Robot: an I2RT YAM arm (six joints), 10 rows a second.
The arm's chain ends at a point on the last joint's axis. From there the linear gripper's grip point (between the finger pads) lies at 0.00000 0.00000 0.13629 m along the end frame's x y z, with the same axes.
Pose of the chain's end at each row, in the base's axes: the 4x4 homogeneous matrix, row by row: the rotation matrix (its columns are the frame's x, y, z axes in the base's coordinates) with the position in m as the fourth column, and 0 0 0 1 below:
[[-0.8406 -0.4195 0.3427 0.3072], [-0.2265 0.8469 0.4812 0.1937], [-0.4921 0.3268 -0.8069 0.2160], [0 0 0 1]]
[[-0.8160 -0.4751 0.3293 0.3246], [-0.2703 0.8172 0.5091 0.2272], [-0.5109 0.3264 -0.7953 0.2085], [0 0 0 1]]
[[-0.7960 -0.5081 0.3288 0.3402], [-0.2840 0.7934 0.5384 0.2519], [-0.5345 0.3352 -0.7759 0.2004], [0 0 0 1]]
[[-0.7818 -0.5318 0.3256 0.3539], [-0.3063 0.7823 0.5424 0.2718], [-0.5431 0.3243 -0.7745 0.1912], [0 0 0 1]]
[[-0.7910 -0.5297 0.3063 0.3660], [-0.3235 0.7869 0.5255 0.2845], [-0.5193 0.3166 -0.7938 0.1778], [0 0 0 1]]
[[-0.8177 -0.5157 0.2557 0.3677], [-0.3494 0.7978 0.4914 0.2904], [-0.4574 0.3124 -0.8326 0.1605], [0 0 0 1]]
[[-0.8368 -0.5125 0.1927 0.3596], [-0.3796 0.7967 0.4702 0.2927], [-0.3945 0.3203 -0.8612 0.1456], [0 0 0 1]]
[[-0.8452 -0.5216 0.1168 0.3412], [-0.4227 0.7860 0.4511 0.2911], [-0.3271 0.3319 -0.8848 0.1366], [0 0 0 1]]
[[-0.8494 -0.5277 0.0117 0.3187], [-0.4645 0.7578 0.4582 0.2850], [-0.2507 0.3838 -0.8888 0.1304], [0 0 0 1]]
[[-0.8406 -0.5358 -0.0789 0.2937], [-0.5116 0.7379 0.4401 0.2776], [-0.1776 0.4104 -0.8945 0.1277], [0 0 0 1]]
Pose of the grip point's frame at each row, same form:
[[-0.8406 -0.4195 0.3427 0.3539], [-0.2265 0.8469 0.4812 0.2593], [-0.4921 0.3268 -0.8069 0.1060], [0 0 0 1]]
[[-0.8160 -0.4751 0.3293 0.3695], [-0.2703 0.8172 0.5091 0.2966], [-0.5109 0.3264 -0.7953 0.1001], [0 0 0 1]]
[[-0.7960 -0.5081 0.3288 0.3850], [-0.2840 0.7934 0.5384 0.3253], [-0.5345 0.3352 -0.7759 0.0947], [0 0 0 1]]
[[-0.7818 -0.5318 0.3256 0.3983], [-0.3063 0.7823 0.5424 0.3457], [-0.5431 0.3243 -0.7745 0.0856], [0 0 0 1]]
[[-0.7910 -0.5297 0.3063 0.4077], [-0.3235 0.7869 0.5255 0.3561], [-0.5193 0.3166 -0.7938 0.0696], [0 0 0 1]]
[[-0.8177 -0.5157 0.2557 0.4025], [-0.3494 0.7978 0.4914 0.3574], [-0.4574 0.3124 -0.8326 0.0470], [0 0 0 1]]
[[-0.8368 -0.5125 0.1927 0.3859], [-0.3796 0.7967 0.4702 0.3568], [-0.3945 0.3203 -0.8612 0.0282], [0 0 0 1]]
[[-0.8452 -0.5216 0.1168 0.3571], [-0.4227 0.7860 0.4511 0.3526], [-0.3271 0.3319 -0.8848 0.0160], [0 0 0 1]]
[[-0.8494 -0.5277 0.0117 0.3203], [-0.4645 0.7578 0.4582 0.3474], [-0.2507 0.3838 -0.8888 0.0093], [0 0 0 1]]
[[-0.8406 -0.5358 -0.0789 0.2829], [-0.5116 0.7379 0.4401 0.3376], [-0.1776 0.4104 -0.8945 0.0058], [0 0 0 1]]

